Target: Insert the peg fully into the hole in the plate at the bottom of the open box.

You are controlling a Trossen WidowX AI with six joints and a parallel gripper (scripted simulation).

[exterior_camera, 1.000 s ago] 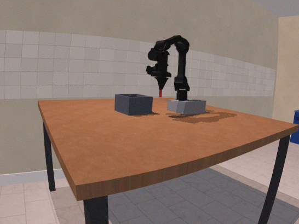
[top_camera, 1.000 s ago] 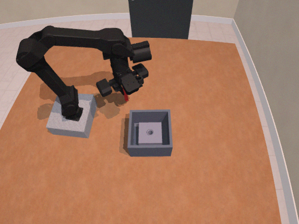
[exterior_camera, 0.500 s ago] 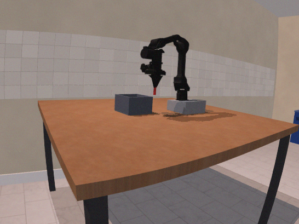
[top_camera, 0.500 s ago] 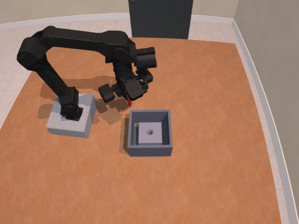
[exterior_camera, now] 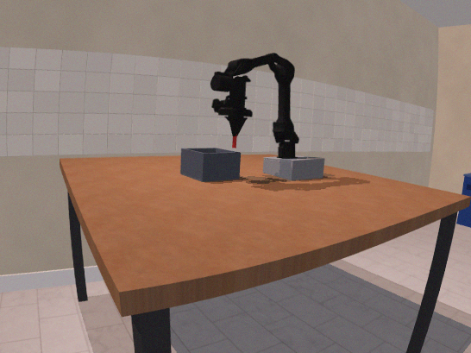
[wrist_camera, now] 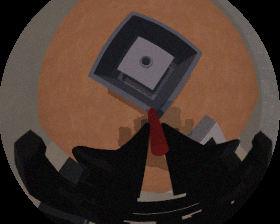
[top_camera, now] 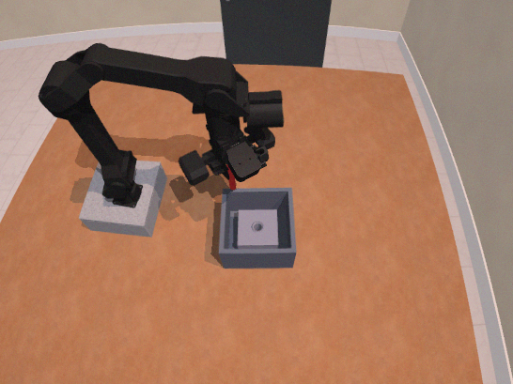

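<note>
My gripper is now 150 mm above the pale plate, 70 mm short of it and 60 mm to the left of it. From my hand the other things lie so: red peg (40 mm below); then box (160 mm below, 70 mm ahead, 60 mm to the right).
</note>
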